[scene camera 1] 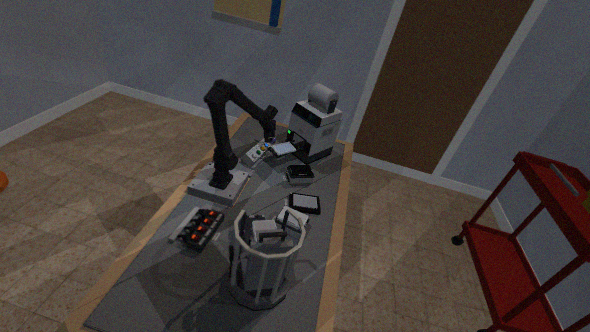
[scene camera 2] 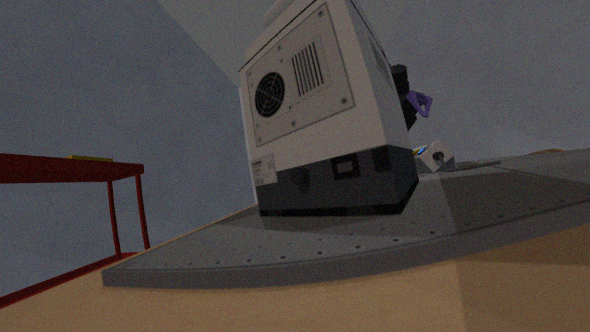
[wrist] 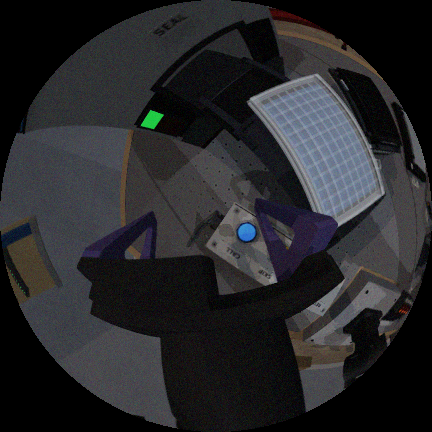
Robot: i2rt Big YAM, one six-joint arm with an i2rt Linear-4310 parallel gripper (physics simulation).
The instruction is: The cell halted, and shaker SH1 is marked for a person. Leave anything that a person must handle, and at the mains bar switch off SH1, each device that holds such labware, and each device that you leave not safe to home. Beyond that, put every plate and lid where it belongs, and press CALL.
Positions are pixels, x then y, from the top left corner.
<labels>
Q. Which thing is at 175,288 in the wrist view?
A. My gripper.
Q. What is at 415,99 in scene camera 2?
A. My gripper.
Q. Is my gripper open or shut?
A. Open.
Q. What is my gripper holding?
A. Nothing.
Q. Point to a small control box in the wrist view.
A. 251,257
</labels>
